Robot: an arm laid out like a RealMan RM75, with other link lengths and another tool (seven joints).
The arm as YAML. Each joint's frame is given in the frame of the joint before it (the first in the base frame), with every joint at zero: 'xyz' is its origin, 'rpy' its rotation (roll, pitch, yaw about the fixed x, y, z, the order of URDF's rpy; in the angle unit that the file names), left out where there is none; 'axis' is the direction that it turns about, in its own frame. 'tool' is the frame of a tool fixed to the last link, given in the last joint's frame.
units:
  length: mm
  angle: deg
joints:
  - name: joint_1
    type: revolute
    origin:
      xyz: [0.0, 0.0, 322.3]
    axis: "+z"
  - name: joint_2
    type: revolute
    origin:
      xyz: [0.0, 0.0, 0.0]
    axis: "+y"
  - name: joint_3
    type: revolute
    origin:
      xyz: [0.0, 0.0, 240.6]
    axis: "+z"
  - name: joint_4
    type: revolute
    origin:
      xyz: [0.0, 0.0, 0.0]
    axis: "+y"
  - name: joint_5
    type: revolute
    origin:
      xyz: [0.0, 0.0, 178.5]
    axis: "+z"
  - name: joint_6
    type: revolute
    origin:
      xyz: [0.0, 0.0, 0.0]
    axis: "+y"
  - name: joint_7
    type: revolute
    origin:
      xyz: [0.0, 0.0, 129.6]
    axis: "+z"
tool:
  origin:
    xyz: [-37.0, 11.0, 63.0]
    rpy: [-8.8, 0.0, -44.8]
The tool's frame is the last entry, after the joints.
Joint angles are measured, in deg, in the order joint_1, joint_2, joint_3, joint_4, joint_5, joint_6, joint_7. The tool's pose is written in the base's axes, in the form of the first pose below.
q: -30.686 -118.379 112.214 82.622 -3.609 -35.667 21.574
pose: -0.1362, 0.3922, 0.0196, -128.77, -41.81, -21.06
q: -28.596 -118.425 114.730 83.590 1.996 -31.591 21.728
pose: -0.1312, 0.3914, 0.0216, -129.29, -33.79, -21.35
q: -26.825 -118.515 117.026 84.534 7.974 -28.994 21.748
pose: -0.1271, 0.3893, 0.0237, -129.51, -26.25, -20.31
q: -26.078 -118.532 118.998 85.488 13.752 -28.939 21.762
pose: -0.1237, 0.3881, 0.0272, -129.24, -19.57, -17.44
